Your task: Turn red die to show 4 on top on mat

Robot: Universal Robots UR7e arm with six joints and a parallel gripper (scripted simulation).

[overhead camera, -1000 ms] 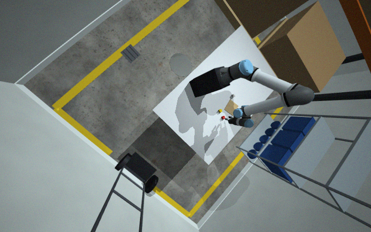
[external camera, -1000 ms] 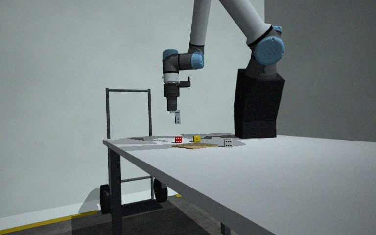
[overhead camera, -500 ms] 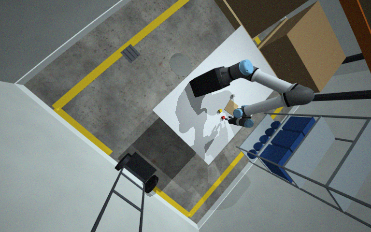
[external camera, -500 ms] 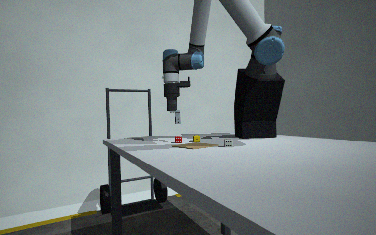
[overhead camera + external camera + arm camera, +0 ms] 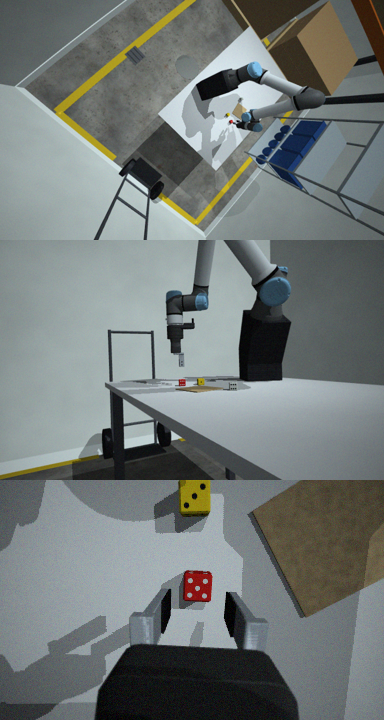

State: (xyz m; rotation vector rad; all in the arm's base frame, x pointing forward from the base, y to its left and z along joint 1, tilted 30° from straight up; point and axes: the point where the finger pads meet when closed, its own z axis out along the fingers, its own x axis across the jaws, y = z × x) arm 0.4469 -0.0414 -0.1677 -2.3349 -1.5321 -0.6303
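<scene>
The red die is 9 cm below my hand. Round my hand: yellow die: 9 cm below, 8 cm behind, 2 cm to the left; white die: 27 cm to the left, 10 cm behind, 9 cm below; tan mat: 16 cm to the left, 10 cm below.
</scene>
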